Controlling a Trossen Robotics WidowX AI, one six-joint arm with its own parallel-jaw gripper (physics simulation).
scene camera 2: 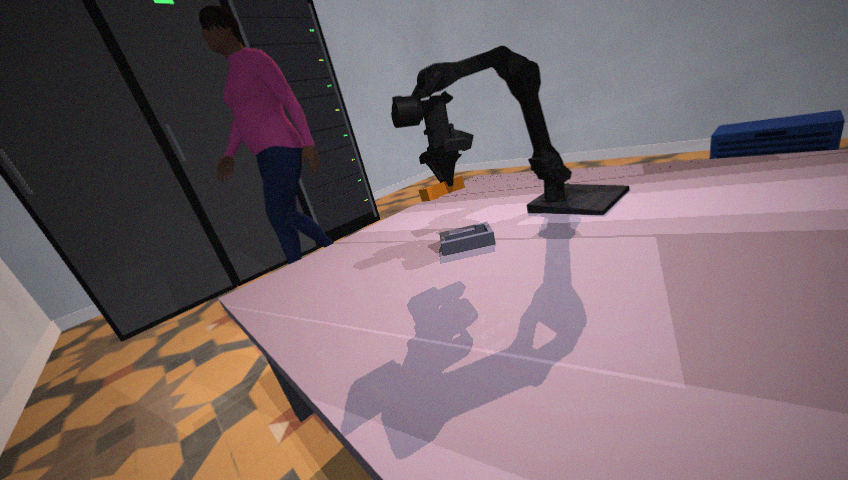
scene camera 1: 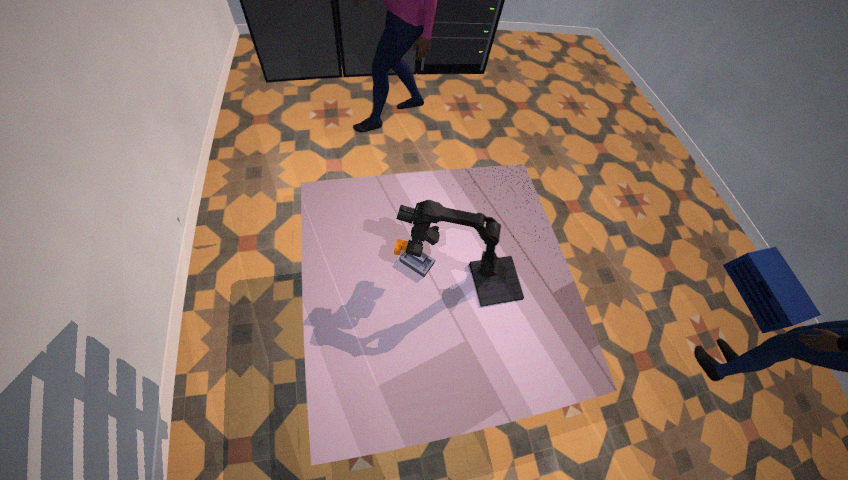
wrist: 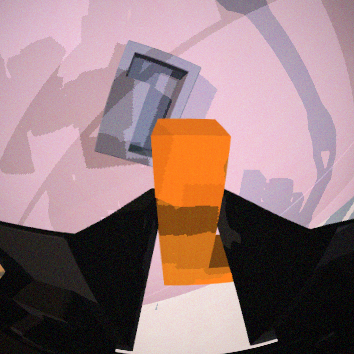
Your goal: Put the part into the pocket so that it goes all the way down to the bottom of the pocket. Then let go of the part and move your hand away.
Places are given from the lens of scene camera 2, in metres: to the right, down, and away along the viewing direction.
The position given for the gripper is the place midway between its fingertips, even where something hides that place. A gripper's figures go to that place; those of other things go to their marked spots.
gripper (scene camera 2: 447, 186): 0.06, -0.13, 0.80
grey pocket block (scene camera 2: 475, 236): 0.13, -0.01, 0.83
